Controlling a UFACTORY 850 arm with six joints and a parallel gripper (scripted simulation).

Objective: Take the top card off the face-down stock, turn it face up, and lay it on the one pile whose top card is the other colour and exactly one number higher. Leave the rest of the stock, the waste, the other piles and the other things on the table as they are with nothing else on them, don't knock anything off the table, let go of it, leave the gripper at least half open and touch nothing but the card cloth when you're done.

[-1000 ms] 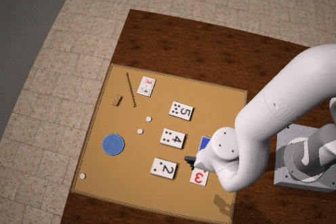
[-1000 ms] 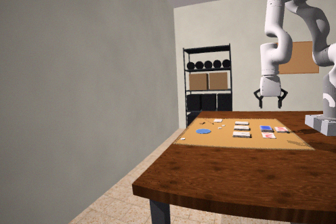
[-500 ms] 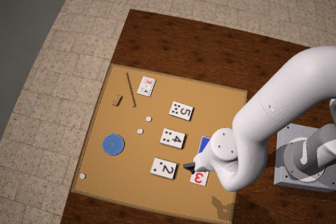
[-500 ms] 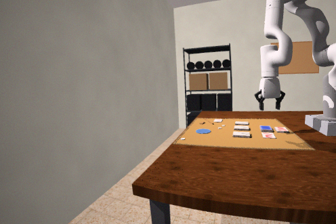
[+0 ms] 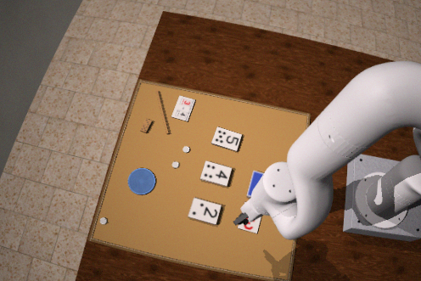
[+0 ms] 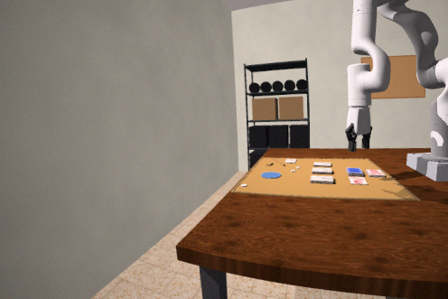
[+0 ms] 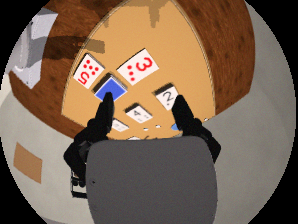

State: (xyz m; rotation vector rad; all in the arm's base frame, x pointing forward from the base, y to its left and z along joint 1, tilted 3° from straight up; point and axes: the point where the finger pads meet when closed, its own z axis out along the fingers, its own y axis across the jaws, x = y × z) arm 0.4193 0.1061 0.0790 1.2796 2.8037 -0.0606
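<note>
The blue-backed card is 10 mm to the right of my hand and 140 mm below it. From my hand the other things lie so: tan card cloth: 150 mm ahead, 130 mm to the right, 150 mm below.
</note>
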